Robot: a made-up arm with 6 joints.
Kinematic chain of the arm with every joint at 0, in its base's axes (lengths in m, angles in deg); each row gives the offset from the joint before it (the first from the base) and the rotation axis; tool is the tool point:
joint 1: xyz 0 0 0.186 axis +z
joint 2: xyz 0 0 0 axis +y
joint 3: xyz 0 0 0.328 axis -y
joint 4: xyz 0 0 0 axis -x
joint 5: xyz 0.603 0 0 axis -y
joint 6: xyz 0 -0.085 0 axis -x
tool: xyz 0 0 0
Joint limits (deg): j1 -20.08..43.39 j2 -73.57..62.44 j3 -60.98..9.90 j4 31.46..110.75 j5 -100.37..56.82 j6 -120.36..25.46
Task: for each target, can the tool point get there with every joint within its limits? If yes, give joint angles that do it. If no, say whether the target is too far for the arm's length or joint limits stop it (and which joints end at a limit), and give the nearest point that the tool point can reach.
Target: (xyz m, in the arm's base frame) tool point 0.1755 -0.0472 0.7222
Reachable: yes | joints -9.83 -62.46 -31.15 78.76 -79.98 -27.10
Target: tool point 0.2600 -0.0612 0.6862
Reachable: yes | joints -13.74 -52.88 -31.14 91.55 -58.41 -38.32
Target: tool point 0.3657 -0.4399 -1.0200
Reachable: no: too far | nearest point 0.3325 -0.1987 -0.2602 | short by 0.798 m
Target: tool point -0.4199 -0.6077 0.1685
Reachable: no: joint limits stop it (at a limit: joint 1, joint 2, joint 3, joint 4) | nearest point -0.0289 -0.0666 -0.1900 | short by 0.758 m
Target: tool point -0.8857 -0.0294 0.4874
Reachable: no: joint limits stop it (at a limit: joint 2, joint 3) | nearest point -0.3303 -0.0110 0.8875 | short by 0.685 m
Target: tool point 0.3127 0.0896 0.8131
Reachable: yes | joints 19.20 -32.02 -4.88 77.64 -67.98 -91.76
